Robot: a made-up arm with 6 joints. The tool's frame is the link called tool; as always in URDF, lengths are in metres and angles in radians.
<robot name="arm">
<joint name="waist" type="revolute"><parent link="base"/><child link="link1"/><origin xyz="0.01 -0.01 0.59"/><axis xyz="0 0 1"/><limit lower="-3.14" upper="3.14" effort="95" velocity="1.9"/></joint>
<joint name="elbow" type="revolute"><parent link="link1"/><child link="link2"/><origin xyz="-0.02 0.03 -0.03"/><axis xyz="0 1 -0.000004"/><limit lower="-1.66" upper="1.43" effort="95" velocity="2.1"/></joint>
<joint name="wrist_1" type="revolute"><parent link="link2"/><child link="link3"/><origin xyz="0.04 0 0.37"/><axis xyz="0 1 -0.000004"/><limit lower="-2.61" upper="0.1" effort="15" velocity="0.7"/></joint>
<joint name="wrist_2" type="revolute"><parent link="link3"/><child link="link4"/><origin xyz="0.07 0.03 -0.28"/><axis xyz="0 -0.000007 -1"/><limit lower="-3.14" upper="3.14" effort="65" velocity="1.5"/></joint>
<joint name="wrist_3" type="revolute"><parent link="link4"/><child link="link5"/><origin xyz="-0.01 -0.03 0.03"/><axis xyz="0 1 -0.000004"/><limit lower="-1.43" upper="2.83" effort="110" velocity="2.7"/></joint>
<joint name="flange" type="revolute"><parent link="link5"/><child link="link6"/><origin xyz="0.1 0.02 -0.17"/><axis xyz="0 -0.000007 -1"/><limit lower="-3.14" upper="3.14" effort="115" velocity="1.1"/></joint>
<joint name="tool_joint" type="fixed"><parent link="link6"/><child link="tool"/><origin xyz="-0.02 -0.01 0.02" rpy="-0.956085 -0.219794 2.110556"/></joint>
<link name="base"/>
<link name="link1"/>
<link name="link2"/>
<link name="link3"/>
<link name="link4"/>
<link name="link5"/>
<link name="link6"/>
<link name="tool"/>
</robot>
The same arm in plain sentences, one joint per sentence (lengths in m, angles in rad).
The arm has six revolute joints in a row. What follows holds with every joint at zero, and every direction is one of the base frame's. Joint 1 is mounted 0.01 m along +x and 0.01 m along -y and 0.59 m along +z from the base frame's origin and rotates about +z, from -3.14 to 3.14 rad. Joint 2 is mounted 0.02 m along -x and 0.03 m along +y and 0.03 m along -z from joint 1 and rotates about +y, from -1.66 to 1.43 rad. Joint 3 is mounted 0.04 m along +x and 0.37 m along +z from joint 2 and rotates about +y, from -2.61 to 0.1 rad. Joint 4 is mounted 0.07 m along +x and 0.03 m along +y and 0.28 m along -z from joint 3 and rotates about -z, from -3.14 to 3.14 rad. Joint 5 is mounted 0.01 m along -x and 0.03 m along -y and 0.03 m along +z from joint 4 and rotates about +y, from -1.43 to 2.83 rad. Joint 6 is mounted 0.1 m along +x and 0.02 m along +y and 0.17 m along -z from joint 5 and rotates about -z, from -3.14 to 3.14 rad. The tool frame, which is the frame that the pose is given for, is mounted 0.02 m along -x and 0.01 m along -y and 0.02 m along +z from joint 6; its axes are the base frame's turned by roll -0.9561, pitch -0.2198 and yaw 2.1106 rad (as in URDF: about the fixed x, then y, then z).
